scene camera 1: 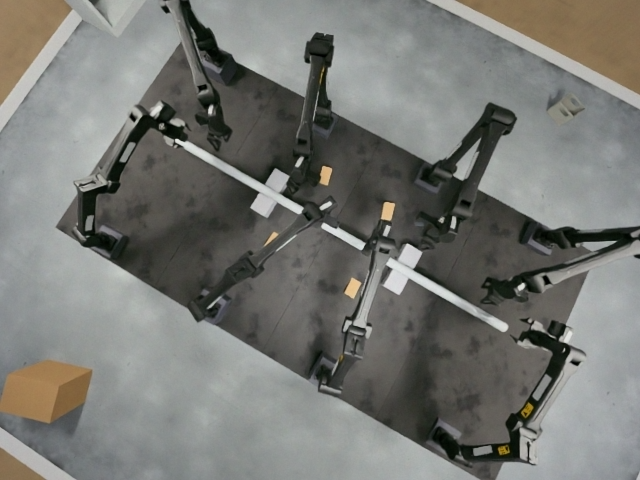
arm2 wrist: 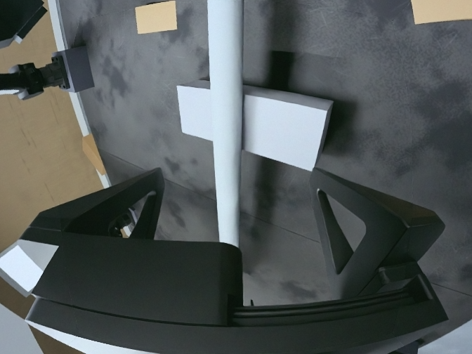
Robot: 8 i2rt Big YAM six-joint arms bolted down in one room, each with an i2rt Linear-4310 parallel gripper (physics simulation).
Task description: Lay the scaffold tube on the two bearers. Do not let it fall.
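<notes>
The white scaffold tube (arm2 wrist: 227, 125) (scene camera 1: 444, 294) crosses both pale bearers in the scene view and appears to rest on them. One bearer (arm2 wrist: 285, 125) (scene camera 1: 263, 204) is left of centre, the other bearer (scene camera 1: 397, 279) right of centre. Arm2's gripper (arm2 wrist: 238, 171) is open, its fingers wide apart on both sides of the tube; its housing hides part of the tube. In the scene view, a gripper (scene camera 1: 179, 138) is at the tube's left end. An open gripper (scene camera 1: 516, 329) stands just off the right end. Two lower arms hide tube parts near the middle.
A gripper (scene camera 1: 221, 142) hangs at upper left, beside the tube. Another gripper (scene camera 1: 483, 291) is near its right part. Tan blocks (arm2 wrist: 156, 17) (scene camera 1: 353, 287) lie on the dark mat (scene camera 1: 170, 206). A cardboard box (scene camera 1: 46, 390) and a grey block (scene camera 1: 565, 108) stand outside the mat.
</notes>
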